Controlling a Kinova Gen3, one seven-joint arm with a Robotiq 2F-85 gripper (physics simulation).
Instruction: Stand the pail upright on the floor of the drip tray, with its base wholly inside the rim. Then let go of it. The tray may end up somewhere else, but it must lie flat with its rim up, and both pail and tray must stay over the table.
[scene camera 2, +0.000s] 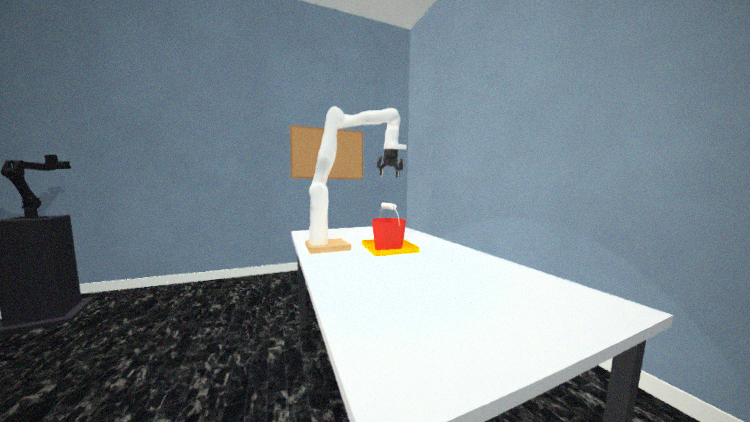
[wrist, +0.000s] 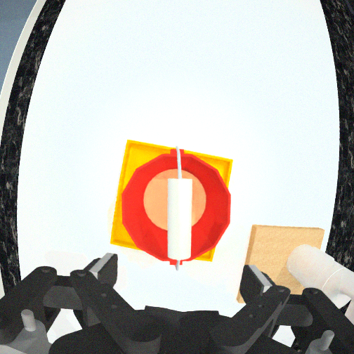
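Observation:
A red pail stands upright on the yellow drip tray. Its white handle grip stands up above its mouth on a wire bail. In the wrist view the pail's wide top covers much of the tray, and its base on the tray floor is hidden. The tray lies flat on the table with its rim up. My gripper is open and empty, well above the pail and its handle, touching neither.
The white table extends around the tray. The arm's wooden base plate stands beside the tray. A second, black arm stands on a dark pedestal away from the table. A blue wall rises along the table's far side.

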